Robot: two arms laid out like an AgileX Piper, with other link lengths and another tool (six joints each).
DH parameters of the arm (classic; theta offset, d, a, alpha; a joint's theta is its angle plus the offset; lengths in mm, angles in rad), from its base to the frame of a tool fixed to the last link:
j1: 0 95.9 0 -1.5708
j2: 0.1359 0 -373.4 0
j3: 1.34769 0 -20.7 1.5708
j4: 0 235.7 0 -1.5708
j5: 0 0 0 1.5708
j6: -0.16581 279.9 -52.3 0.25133
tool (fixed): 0 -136 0 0
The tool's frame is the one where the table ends.
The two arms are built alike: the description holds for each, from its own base.
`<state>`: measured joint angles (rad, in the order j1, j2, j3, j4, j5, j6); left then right.
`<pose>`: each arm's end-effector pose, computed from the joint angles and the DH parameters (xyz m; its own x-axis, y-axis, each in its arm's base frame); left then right.
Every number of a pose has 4 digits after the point.
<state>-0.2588 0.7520 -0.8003 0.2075 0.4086 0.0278 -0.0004 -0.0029 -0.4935 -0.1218 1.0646 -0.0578</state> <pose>0.1554 0.0034 0.4520 -0.2436 0.1189 -0.9625 0.4222 0.9065 0.0051 -0.0308 0.0311 0.2587 -0.4680 -0.2774 -0.8391 0.1834 0.8983 -0.3992</pose>
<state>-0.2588 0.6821 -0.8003 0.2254 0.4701 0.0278 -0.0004 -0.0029 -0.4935 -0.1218 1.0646 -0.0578</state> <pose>0.1320 0.0119 0.4530 -0.2326 0.1270 -0.9642 0.4075 0.9130 0.0220 -0.0308 0.0311 0.2587 -0.4680 -0.2774 -0.8391 0.1834 0.8983 -0.3992</pose>
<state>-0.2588 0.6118 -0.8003 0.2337 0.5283 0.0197 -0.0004 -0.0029 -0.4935 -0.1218 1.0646 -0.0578</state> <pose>0.1086 0.0208 0.4522 -0.2219 0.1169 -0.9680 0.3918 0.9198 0.0213 -0.0308 0.0311 0.2587 -0.4680 -0.2774 -0.8391 0.1834 0.8983 -0.3992</pose>
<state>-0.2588 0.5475 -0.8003 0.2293 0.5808 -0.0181 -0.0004 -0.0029 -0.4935 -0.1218 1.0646 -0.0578</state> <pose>0.0875 0.0302 0.4486 -0.2179 0.0667 -0.9737 0.3743 0.9271 -0.0203 -0.0308 0.0311 0.2587 -0.4680 -0.2774 -0.8391 0.1834 0.8983 -0.3992</pose>
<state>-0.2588 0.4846 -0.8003 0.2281 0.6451 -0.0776 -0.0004 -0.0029 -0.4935 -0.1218 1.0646 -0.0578</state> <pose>0.0671 0.0409 0.4411 -0.2272 -0.0013 -0.9739 0.3492 0.9334 -0.0827 -0.0308 0.0311 0.2587 -0.4680 -0.2774 -0.8391 0.1834 0.8983 -0.3992</pose>
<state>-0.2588 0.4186 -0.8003 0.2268 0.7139 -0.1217 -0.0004 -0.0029 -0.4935 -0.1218 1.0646 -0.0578</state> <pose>0.0460 0.0509 0.4319 -0.2341 -0.0553 -0.9706 0.3264 0.9360 -0.1320 -0.0308 0.0311 0.2587 -0.4680 -0.2774 -0.8391 0.1834 0.8983 -0.3992</pose>
